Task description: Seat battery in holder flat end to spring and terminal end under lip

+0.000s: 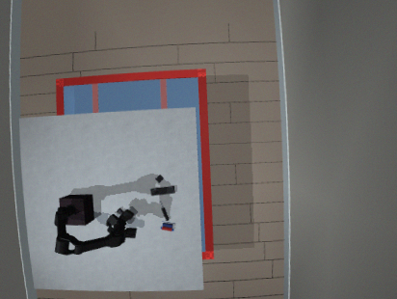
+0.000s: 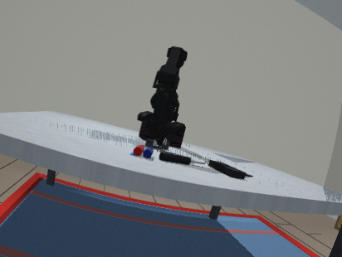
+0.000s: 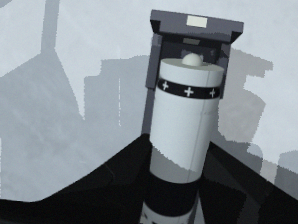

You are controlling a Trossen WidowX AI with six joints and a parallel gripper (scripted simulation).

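My gripper tip is now 1 cm below the battery. Round my gripper tip: black rod-shaped tool 29 cm ahead, 1 cm to the right, 1 cm below.
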